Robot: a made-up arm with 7 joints.
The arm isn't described. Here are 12 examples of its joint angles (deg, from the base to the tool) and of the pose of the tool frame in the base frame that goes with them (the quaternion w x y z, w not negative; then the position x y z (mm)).
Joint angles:
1: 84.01 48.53 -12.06 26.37 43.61 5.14 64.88
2: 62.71 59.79 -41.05 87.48 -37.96 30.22 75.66
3: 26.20 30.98 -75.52 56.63 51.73 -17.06 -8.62
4: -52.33 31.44 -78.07 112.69 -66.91 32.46 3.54
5: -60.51 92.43 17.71 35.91 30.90 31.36 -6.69
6: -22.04 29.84 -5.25 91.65 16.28 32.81 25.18
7: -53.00 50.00 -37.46 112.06 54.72 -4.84 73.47
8: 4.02 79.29 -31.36 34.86 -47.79 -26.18 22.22
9: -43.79 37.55 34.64 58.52 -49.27 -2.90 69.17
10: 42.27 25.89 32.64 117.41 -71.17 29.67 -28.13
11: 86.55 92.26 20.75 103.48 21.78 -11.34 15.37
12: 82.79 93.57 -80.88 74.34 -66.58 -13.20 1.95
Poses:
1: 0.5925 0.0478 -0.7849 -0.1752 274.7 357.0 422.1
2: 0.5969 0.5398 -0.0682 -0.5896 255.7 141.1 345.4
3: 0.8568 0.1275 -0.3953 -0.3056 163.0 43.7 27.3
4: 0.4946 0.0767 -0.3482 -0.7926 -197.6 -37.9 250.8
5: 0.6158 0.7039 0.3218 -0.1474 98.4 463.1 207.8
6: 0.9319 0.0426 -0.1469 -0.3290 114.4 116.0 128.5
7: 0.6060 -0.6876 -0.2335 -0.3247 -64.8 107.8 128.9
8: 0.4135 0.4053 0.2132 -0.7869 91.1 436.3 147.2
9: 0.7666 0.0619 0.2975 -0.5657 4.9 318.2 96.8
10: 0.1069 0.8315 -0.2232 0.4974 173.3 175.0 423.9
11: 0.1591 -0.7266 0.6664 -0.0510 -35.4 224.7 523.2
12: 0.0518 0.7688 0.0302 -0.6367 201.2 374.5 272.0
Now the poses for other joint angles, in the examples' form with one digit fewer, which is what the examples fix.
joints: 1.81 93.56 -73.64 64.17 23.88 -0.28 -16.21
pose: 0.615 0.572 0.079 -0.537 9 382 113
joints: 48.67 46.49 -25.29 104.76 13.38 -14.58 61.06
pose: 0.197 0.241 -0.642 -0.701 208 112 353
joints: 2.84 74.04 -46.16 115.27 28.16 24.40 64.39
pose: 0.618 -0.210 -0.061 -0.755 102 146 192
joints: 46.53 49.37 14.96 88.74 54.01 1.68 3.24
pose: 0.452 0.179 -0.865 0.125 189 242 430
